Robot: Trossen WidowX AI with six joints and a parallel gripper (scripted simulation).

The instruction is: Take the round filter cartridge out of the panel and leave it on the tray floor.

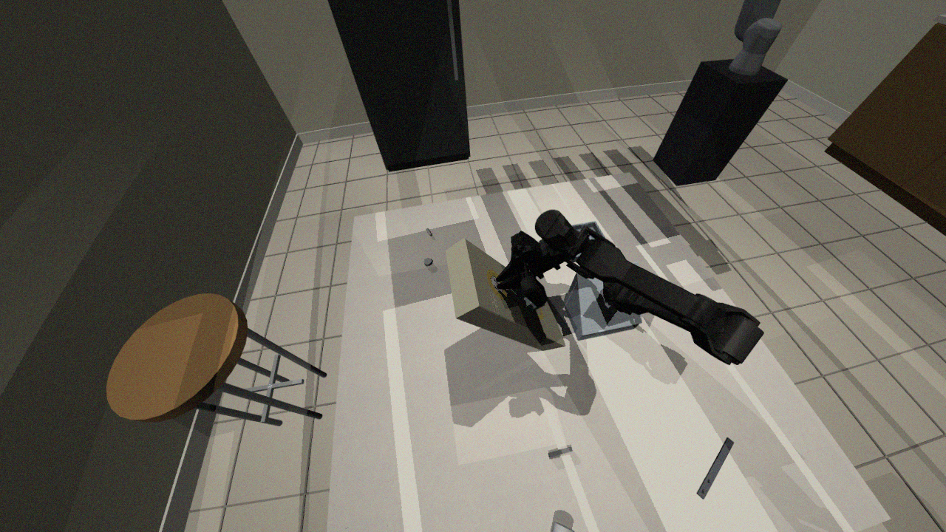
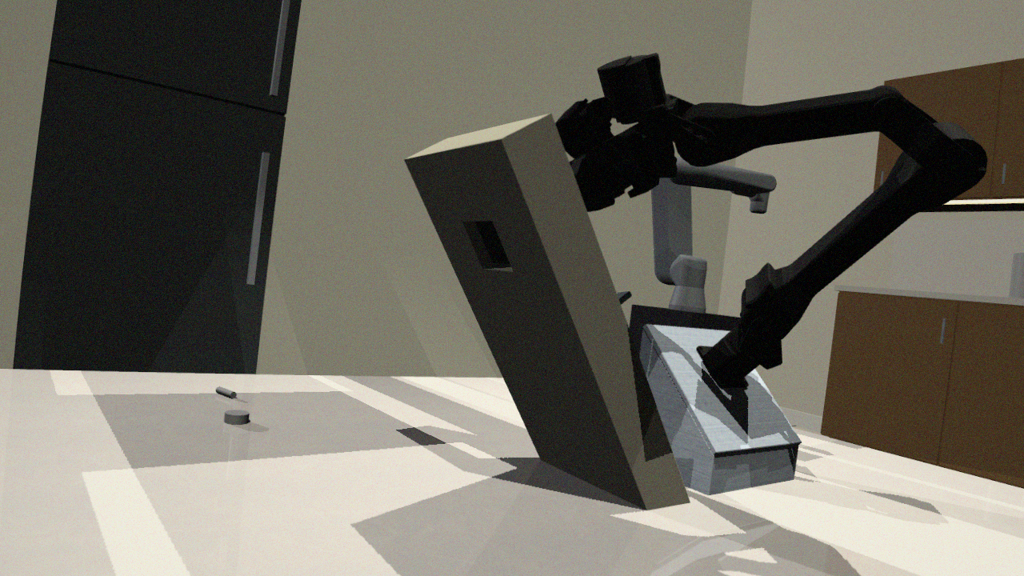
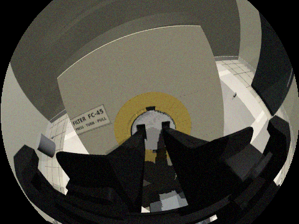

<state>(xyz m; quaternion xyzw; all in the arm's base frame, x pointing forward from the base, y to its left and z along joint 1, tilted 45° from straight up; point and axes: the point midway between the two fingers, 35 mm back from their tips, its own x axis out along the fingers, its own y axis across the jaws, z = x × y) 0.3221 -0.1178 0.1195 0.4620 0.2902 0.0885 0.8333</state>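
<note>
Now: gripper tip 1 cm short of the round grey filter cartridge and 1 cm above it.
</note>
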